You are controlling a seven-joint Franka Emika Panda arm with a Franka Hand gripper.
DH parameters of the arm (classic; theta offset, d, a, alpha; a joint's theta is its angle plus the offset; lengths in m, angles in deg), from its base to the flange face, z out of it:
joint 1: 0 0.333 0 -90
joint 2: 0 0 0 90
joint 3: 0 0.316 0.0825 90
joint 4: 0 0 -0.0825 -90
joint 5: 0 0.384 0 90
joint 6: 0 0 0.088 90
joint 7: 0 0.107 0 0
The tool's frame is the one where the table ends.
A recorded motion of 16 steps. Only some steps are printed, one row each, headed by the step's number.
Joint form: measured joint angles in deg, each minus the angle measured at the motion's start. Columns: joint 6, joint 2, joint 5, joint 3, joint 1, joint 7, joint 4.
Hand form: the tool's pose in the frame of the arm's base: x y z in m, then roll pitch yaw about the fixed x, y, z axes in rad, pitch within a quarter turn. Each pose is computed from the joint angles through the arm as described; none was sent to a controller.
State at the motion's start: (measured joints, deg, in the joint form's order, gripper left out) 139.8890 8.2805 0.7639 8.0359 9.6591 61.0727 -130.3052
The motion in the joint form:
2: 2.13 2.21 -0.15 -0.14 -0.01 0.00 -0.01
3: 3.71 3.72 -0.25 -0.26 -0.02 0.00 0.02
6: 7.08 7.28 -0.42 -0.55 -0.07 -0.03 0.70
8: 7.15 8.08 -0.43 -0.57 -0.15 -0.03 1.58
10: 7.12 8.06 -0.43 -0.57 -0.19 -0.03 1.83
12: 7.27 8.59 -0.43 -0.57 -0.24 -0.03 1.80
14: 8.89 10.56 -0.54 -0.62 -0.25 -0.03 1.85
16: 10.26 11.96 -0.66 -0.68 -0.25 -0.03 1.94
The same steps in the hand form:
2: 0.5107 0.1615 0.2790 -3.1064 0.0169 -0.7703
3: 0.5124 0.1609 0.2677 -3.1038 0.0176 -0.7721
6: 0.5188 0.1598 0.2443 -3.0937 0.0174 -0.7773
8: 0.5235 0.1602 0.2427 -3.0906 0.0174 -0.7794
10: 0.5251 0.1602 0.2445 -3.0869 0.0154 -0.7802
12: 0.5245 0.1596 0.2395 -3.0926 0.0198 -0.7812
14: 0.5244 0.1593 0.2237 -3.0956 0.0246 -0.7819
16: 0.5248 0.1591 0.2131 -3.0938 0.0253 -0.7823

